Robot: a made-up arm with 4 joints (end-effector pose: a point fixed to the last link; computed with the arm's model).
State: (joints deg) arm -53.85 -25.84 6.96 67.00
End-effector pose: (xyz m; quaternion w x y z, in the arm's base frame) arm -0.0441 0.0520 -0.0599 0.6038 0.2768 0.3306 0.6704
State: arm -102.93 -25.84 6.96 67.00
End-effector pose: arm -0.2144 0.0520 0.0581 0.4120 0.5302 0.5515 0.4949
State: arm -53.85 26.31 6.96 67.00
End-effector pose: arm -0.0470 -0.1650 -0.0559 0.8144 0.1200 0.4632 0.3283
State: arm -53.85 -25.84 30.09 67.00
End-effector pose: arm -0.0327 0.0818 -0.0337 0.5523 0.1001 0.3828 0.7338
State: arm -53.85 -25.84 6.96 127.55
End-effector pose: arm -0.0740 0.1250 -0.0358 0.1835 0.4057 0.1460 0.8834
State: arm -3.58 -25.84 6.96 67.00
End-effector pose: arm 0.1606 0.0520 -0.0052 0.6871 -0.0342 0.0428 0.7245
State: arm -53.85 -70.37 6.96 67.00
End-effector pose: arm -0.1249 0.1795 0.0507 0.3243 0.3670 0.1627 0.8566
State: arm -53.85 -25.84 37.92 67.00
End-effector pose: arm -0.0320 0.0936 -0.0261 0.5296 0.0390 0.3971 0.7486
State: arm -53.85 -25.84 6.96 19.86
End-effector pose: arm -0.0578 -0.0060 -0.0330 0.8216 0.1215 0.4137 0.3730
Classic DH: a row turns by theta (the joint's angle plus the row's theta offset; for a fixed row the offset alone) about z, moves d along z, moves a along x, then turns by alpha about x. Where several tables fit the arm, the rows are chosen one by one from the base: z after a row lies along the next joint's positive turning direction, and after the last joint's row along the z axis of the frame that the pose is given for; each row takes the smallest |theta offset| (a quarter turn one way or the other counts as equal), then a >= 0, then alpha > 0; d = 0 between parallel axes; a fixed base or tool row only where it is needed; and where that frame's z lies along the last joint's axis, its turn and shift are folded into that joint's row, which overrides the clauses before.
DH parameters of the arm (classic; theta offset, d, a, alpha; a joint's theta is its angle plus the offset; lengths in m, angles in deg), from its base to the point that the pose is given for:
base (fixed): 0 0.1856 0 90
joint 1: 0 0.0515 -0.052 90
joint 2: -90 0.2489 0.0721 90
joint 3: 0 -0.1755 -0.0445 90
joint 4: -6.18 0 -0.0818 0
tool (fixed): -83.82 0.0587 0 0

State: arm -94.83 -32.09 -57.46 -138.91
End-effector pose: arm -0.2008 0.0463 0.1639 0.0009 -0.4929 0.7091 -0.5042
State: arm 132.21 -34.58 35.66 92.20
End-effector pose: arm 0.0451 0.1484 0.3918 0.3076 -0.8869 -0.3301 0.0995
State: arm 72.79 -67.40 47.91 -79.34
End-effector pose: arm 0.1371 0.0666 0.0477 0.5008 -0.0371 -0.8525 -0.1455
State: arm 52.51 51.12 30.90 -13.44
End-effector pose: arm 0.1319 -0.1680 0.1340 0.7689 0.0016 -0.2833 -0.5732
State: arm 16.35 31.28 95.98 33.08
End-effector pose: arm 0.2344 -0.0399 0.1103 0.7186 -0.6240 0.2965 -0.0790
